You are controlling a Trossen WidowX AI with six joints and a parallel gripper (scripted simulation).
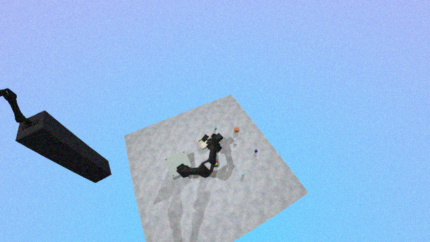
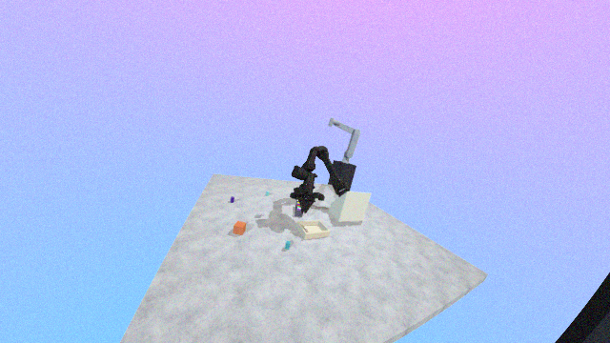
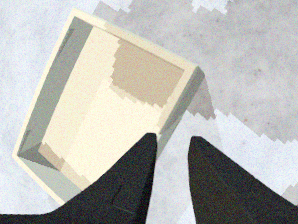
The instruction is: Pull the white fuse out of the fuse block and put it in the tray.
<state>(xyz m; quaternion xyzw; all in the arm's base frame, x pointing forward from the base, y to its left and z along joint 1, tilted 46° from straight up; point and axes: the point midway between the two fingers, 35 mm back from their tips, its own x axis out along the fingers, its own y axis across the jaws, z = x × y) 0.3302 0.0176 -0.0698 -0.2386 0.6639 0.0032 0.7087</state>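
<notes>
My gripper tip is now 110 mm to the left of the white fuse, 40 mm past it and 40 mm above it. Also, from my gripper tip: tray (70 mm to the left, 60 mm below, 30 mm behind); then green fuse (130 mm to the right, 50 mm behind, 40 mm below); then red fuse (140 mm to the right, 50 mm behind, 40 mm below).
</notes>
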